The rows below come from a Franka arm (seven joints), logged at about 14 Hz.
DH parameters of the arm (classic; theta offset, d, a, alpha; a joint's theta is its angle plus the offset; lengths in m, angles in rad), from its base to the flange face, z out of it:
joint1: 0 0.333 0 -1.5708
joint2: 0 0 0 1.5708
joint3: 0 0.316 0.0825 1.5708
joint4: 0 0 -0.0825 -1.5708
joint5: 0 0.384 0 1.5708
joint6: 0 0 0.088 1.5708
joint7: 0 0.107 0 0
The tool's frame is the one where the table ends.
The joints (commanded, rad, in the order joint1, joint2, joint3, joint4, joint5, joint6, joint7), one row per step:
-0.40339 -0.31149 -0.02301 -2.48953 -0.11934 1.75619 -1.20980
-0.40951 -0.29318 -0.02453 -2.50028 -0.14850 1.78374 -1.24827
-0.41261 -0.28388 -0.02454 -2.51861 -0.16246 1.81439 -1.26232
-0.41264 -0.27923 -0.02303 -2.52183 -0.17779 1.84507 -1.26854
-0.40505 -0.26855 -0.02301 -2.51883 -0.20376 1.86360 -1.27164
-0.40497 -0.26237 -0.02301 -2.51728 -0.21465 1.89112 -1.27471
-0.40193 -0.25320 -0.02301 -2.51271 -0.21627 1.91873 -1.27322
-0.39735 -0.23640 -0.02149 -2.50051 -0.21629 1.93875 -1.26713
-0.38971 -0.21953 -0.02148 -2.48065 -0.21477 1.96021 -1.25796
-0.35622 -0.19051 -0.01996 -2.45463 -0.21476 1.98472 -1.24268
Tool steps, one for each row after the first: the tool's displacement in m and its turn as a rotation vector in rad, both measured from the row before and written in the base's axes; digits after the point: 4 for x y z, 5 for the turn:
-0.0009 -0.0051 -0.0100 -0.00273 0.00829 0.04713
-0.0018 -0.0012 -0.0095 -0.00284 0.00054 0.02174
0.0030 -0.0015 -0.0017 -0.01534 -0.01656 0.02046
0.0041 -0.0004 -0.0019 -0.01980 -0.00200 0.02929
0.0038 -0.0019 -0.0005 -0.01257 -0.01819 0.01402
0.0055 -0.0005 -0.0006 -0.00774 -0.02141 0.00707
0.0073 -0.0001 -0.0009 -0.00654 -0.01480 0.00355
0.0100 -0.0003 0.0021 -0.00941 -0.02399 0.00143
0.0170 0.0095 -0.0004 -0.01076 -0.02143 0.02438

